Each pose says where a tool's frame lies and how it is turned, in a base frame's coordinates. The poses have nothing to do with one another.
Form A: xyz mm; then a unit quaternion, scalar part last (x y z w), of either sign.
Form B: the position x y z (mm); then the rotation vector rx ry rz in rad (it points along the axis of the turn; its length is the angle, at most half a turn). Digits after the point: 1 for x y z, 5 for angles.
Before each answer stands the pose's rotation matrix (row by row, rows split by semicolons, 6 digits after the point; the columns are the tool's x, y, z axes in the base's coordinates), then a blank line. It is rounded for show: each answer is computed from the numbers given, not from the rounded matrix.
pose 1, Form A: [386.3 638.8 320.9 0.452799 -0.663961 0.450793 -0.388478]
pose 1, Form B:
-0.288116 -0.251035 0.924105; -0.951527 0.183518 -0.246813; -0.107631 -0.950422 -0.291741

[386.3 638.8 320.9 -1.15165 1.68872 -1.14655]
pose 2, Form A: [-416.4 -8.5 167.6 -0.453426 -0.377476 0.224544 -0.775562]
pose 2, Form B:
0.614184 0.690611 0.381884; -0.005981 0.487970 -0.872840; -0.789141 0.533800 0.303833

[-416.4 -8.5 167.6 0.98144 0.81704 -0.48602]
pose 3, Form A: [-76.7 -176.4 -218.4 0.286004 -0.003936 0.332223 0.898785]
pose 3, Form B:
0.779225 -0.599445 0.182959; 0.594942 0.615659 -0.516727; 0.197109 0.511497 0.836373

[-76.7 -176.4 -218.4 0.59212 -0.00815 0.68781]
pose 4, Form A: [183.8 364.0 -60.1 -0.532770 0.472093 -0.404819 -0.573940]
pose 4, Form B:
0.226500 -0.967716 -0.110555; -0.038350 0.104557 -0.993779; 0.973256 0.229331 -0.013430

[183.8 364.0 -60.1 1.24847 -1.10629 0.94864]
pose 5, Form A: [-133.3 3.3 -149.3 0.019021 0.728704 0.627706 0.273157]
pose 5, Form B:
-0.850047 -0.315203 0.421980; 0.370646 0.211247 0.904432; -0.374222 0.925214 -0.062742

[-133.3 3.3 -149.3 0.05118 1.96063 1.68889]
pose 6, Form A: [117.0 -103.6 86.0 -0.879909 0.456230 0.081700 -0.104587]
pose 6, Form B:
0.570358 -0.785793 -0.239209; -0.819972 -0.561831 -0.109506; -0.048346 0.258602 -0.964773

[117.0 -103.6 86.0 2.59415 -1.34506 -0.24087]
